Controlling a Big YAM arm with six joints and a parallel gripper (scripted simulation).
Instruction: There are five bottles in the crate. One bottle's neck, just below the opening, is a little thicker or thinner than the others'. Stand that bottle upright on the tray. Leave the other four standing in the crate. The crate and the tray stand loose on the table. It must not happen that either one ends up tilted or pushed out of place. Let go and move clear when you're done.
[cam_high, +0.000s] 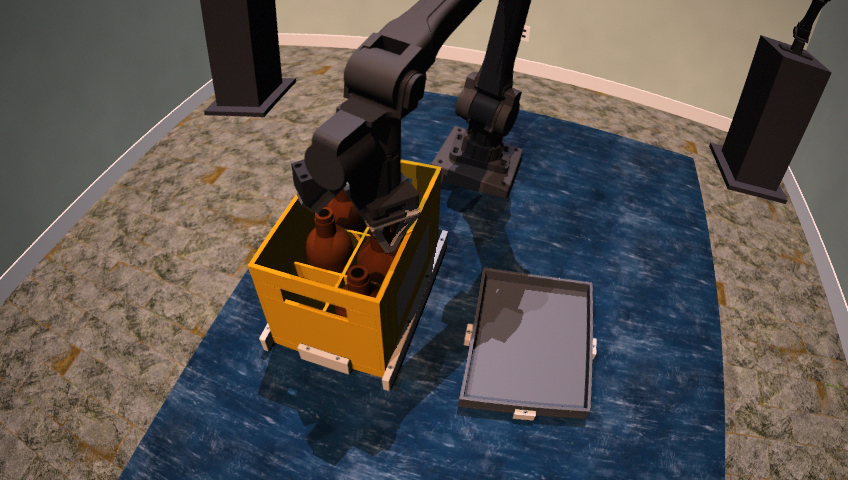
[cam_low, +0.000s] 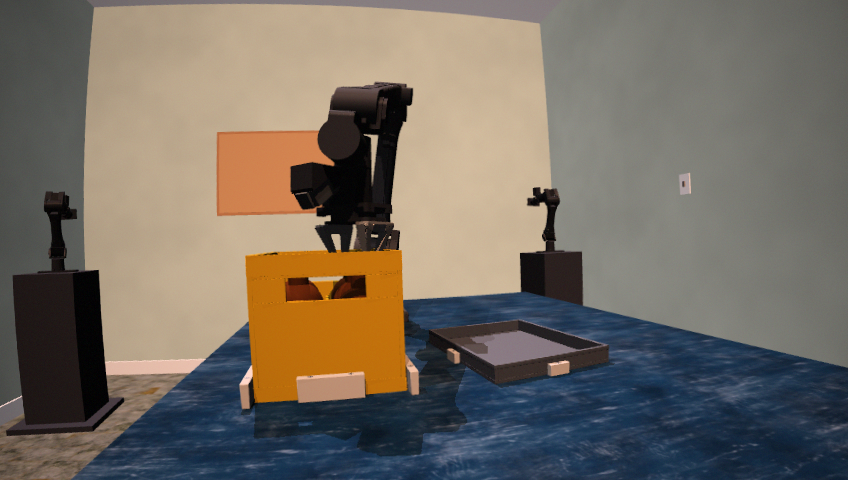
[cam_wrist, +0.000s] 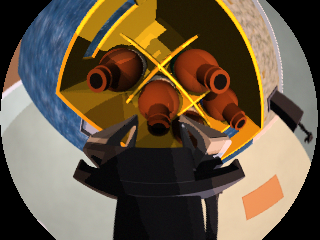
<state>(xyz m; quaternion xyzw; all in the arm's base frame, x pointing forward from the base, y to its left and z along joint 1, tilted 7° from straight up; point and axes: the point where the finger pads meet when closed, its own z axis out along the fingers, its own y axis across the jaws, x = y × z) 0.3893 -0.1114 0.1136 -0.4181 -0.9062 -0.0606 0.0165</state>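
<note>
The orange crate lies 70 mm below my hand, 40 mm to the right of it and 10 mm behind it. From my hand the other things lie so: dark grey tray: 240 mm to the left, 140 mm below, 40 mm ahead.
</note>
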